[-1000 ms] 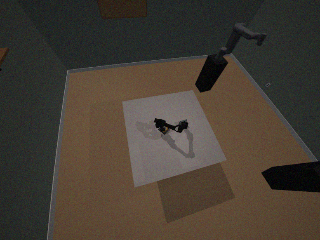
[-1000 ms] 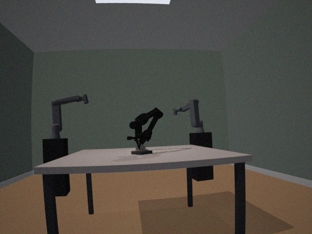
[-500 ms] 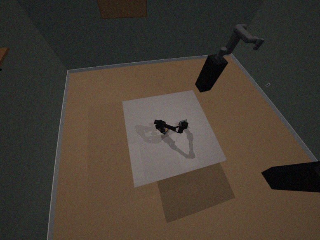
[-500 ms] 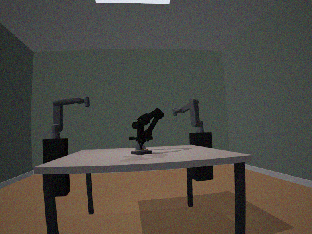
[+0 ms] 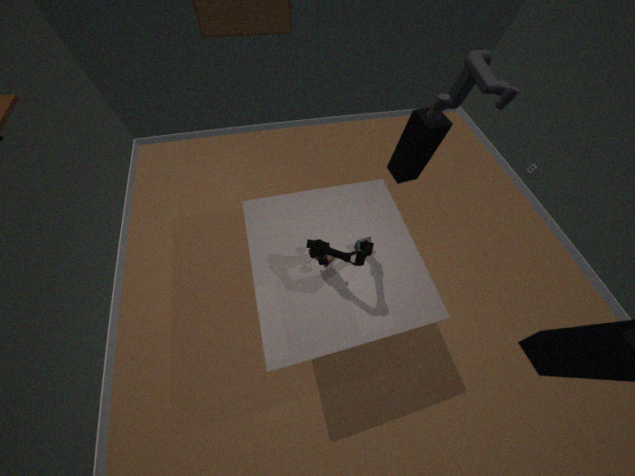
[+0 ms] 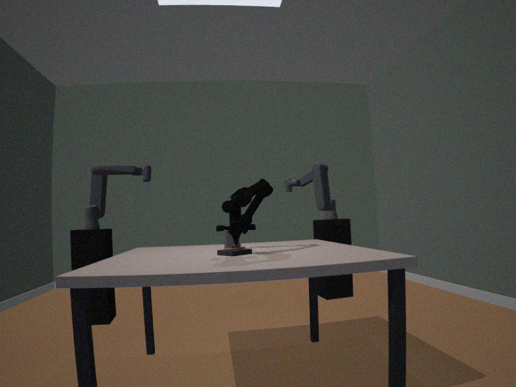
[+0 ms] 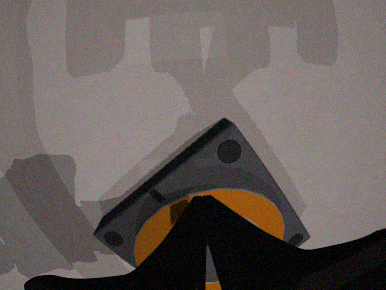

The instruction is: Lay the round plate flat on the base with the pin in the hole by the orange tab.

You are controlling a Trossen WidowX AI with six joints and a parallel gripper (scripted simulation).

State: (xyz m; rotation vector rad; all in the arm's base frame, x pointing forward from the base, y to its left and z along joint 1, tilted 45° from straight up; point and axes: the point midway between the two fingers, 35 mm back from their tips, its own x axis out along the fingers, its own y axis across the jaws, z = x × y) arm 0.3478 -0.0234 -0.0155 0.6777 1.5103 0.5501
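Right now the square base is 50 mm behind my gripper tip and 20 mm below it.
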